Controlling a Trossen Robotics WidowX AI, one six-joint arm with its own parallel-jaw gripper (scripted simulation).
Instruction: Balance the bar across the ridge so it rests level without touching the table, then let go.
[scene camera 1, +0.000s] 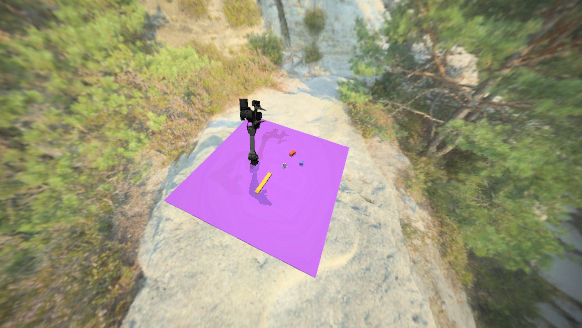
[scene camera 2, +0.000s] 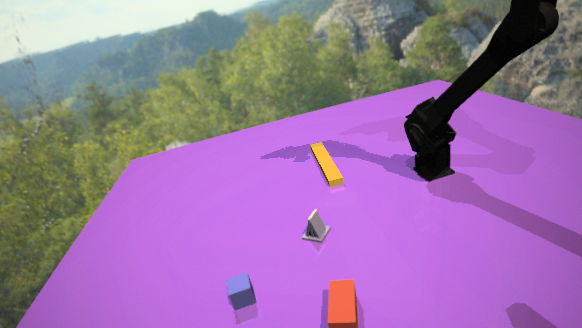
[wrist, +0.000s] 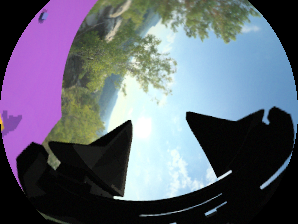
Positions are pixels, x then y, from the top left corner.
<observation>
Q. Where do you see the gripper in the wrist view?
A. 159, 119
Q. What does the gripper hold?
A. Nothing.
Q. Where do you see a blue cube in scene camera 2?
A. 240, 289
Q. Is the gripper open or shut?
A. Open.
</observation>
